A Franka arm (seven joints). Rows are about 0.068 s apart.
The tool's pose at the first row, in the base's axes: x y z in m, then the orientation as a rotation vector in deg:
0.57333 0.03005 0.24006 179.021 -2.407 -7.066
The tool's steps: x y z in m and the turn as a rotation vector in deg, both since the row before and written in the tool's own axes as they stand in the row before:
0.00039 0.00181 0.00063 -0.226 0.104 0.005
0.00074 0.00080 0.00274 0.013 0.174 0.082
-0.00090 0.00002 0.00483 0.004 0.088 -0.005
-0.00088 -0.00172 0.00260 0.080 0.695 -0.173
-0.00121 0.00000 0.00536 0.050 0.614 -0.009
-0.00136 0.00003 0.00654 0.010 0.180 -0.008
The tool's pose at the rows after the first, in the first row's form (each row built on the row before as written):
0.57362 0.02822 0.23943 178.800 -2.397 -6.900
0.57412 0.02735 0.23666 178.816 -2.523 -6.627
0.57286 0.02727 0.23191 178.824 -2.514 -6.490
0.57184 0.02897 0.22935 178.940 -2.240 -5.408
0.57031 0.02891 0.22407 179.009 -2.221 -4.449
0.56863 0.02881 0.21761 179.024 -2.207 -4.168

